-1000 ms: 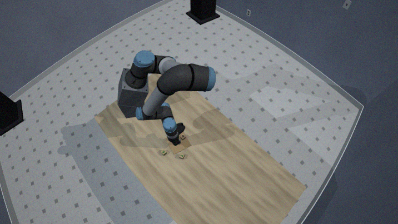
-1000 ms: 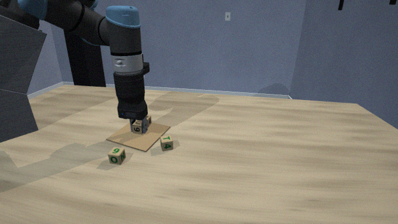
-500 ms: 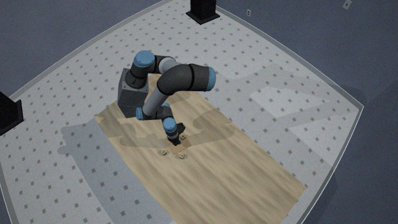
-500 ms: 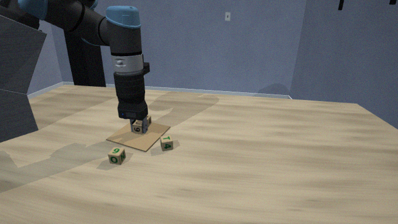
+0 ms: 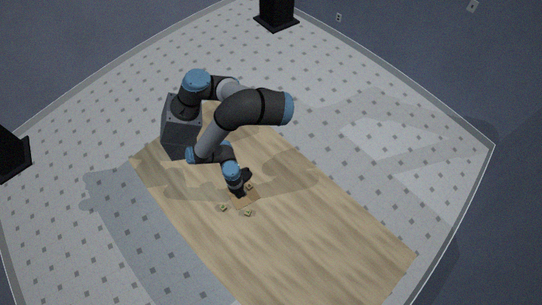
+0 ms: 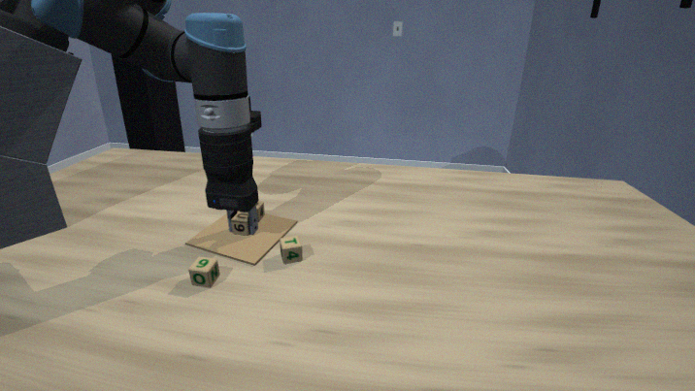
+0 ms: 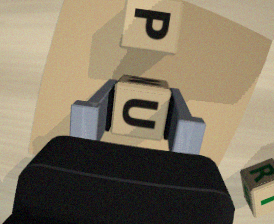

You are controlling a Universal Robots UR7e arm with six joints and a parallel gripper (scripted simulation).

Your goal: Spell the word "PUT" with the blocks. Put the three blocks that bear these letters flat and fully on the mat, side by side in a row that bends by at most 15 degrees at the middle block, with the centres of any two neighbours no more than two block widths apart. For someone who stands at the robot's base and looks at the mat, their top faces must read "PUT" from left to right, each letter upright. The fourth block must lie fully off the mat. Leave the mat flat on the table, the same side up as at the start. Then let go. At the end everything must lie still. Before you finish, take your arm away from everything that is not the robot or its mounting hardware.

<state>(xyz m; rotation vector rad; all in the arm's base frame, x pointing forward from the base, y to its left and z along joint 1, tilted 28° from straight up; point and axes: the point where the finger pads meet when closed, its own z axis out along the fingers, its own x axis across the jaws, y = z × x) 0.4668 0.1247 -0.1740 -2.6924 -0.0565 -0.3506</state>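
The U block is right at my hand. The rest, counted from my hand: tan mat: 2 cm below; P block: 5 cm to the left; T block: 11 cm ahead, 4 cm to the right, 1 cm below.
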